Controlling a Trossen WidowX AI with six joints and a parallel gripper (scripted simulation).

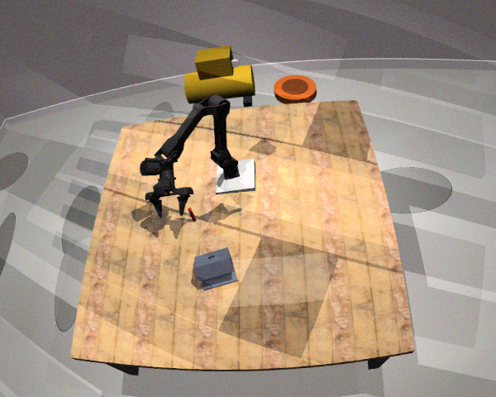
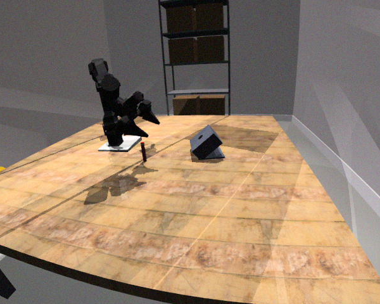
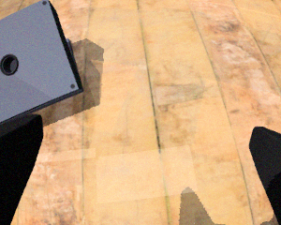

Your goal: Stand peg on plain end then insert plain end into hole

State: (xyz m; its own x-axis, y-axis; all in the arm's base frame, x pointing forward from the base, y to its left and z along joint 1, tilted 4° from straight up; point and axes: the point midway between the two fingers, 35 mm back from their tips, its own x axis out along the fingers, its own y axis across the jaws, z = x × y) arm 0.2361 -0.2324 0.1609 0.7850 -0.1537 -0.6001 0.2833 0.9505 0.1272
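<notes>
My gripper tip is 90 mm above the red peg, 70 mm past it and 60 mm to the right of it. The rest, counted from my gripper tip: sloped blue-grey panel (180 mm ahead, 120 mm to the left, 100 mm below).
</notes>
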